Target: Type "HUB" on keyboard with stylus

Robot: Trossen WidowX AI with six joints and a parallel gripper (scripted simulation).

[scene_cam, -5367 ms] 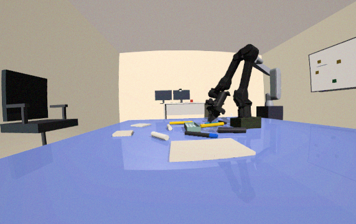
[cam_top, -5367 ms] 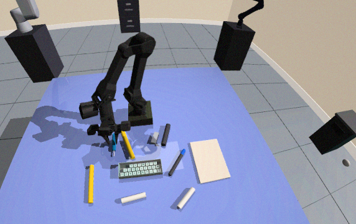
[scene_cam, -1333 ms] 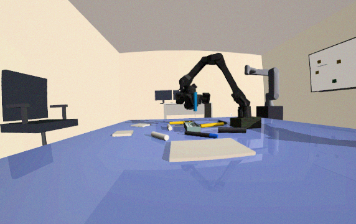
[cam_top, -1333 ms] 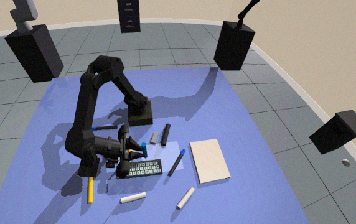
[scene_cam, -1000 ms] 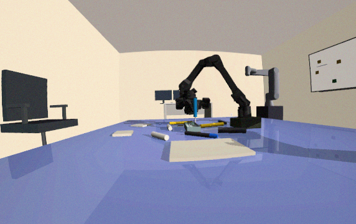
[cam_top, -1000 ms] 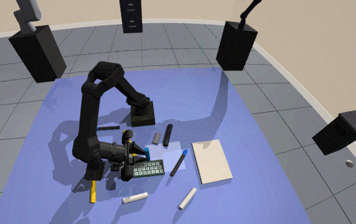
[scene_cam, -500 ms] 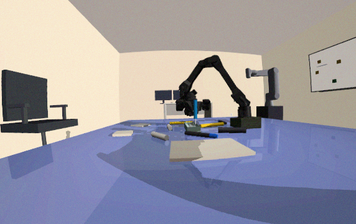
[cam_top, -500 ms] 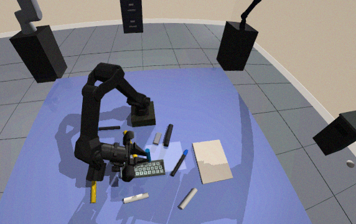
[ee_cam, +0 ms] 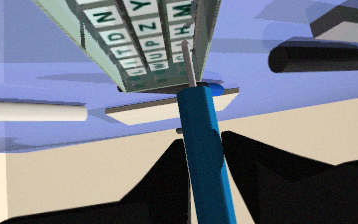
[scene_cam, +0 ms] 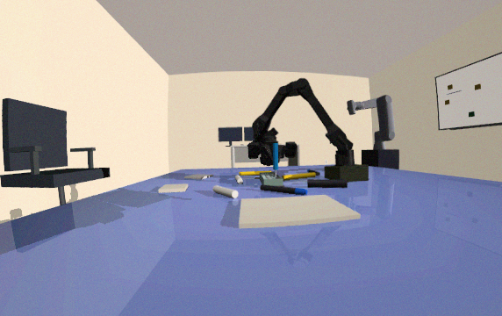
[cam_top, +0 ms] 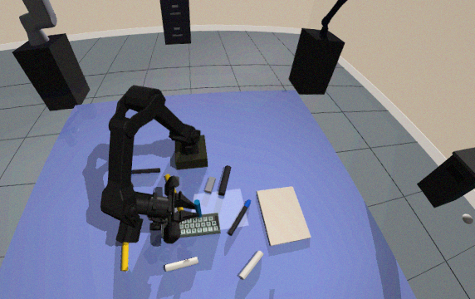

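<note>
Now: gripper tip 6 cm above the H key. From my gripper tip the other things lie so: stylus (1 cm below); then U key (2 cm ahead, 2 cm to the left, 6 cm below); then yellow cylinder (11 cm behind, 9 cm to the right, 7 cm below).
</note>
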